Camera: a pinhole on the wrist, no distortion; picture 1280 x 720 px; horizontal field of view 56.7 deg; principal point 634.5 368.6 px. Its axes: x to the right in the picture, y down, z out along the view. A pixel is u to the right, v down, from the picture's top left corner.
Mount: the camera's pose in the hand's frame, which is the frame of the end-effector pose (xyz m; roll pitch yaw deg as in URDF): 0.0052 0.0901 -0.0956 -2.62 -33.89 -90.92
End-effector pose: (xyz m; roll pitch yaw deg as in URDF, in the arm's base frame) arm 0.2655 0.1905 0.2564 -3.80 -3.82 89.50
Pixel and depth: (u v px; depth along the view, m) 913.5 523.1 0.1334
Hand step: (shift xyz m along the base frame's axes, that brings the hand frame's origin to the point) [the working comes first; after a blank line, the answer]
In the camera's frame: 0.0314 0.0174 0.1334

-0.1391 0.0291 0.0246
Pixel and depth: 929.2 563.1 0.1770
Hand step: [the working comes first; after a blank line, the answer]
In the camera's frame: 0.0440 0.0290 0.1770

-0.1551 0.0402 0.0672
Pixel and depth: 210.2 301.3 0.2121
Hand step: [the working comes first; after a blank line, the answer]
In the camera's frame: -0.0759 -0.0120 0.2121

-0.2734 0.0068 0.0207
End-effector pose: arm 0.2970 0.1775 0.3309 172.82 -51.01 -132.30
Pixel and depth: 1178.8 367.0 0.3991
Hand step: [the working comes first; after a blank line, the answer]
In the camera's frame: 0.1831 -0.0005 0.3991

-0.3236 -0.0569 -0.1794
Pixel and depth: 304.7 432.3 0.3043
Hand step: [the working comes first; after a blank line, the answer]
In the camera's frame: -0.0846 0.0163 0.3043

-0.3031 0.1720 -0.0116
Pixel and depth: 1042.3 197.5 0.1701
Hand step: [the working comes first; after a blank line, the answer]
In the camera's frame: 0.0585 -0.0245 0.1701

-0.1354 0.0681 -0.0469
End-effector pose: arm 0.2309 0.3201 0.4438 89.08 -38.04 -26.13
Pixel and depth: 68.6 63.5 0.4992
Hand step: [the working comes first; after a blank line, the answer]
In the camera's frame: -0.2382 -0.1284 0.4992

-0.4627 0.0251 0.3949
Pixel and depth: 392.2 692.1 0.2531
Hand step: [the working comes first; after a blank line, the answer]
In the camera's frame: -0.0517 0.0690 0.2531

-0.1225 -0.0273 0.2690
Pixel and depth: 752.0 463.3 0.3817
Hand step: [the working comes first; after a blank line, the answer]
In the camera's frame: 0.0378 0.0305 0.3817

-0.2159 -0.1575 0.2500
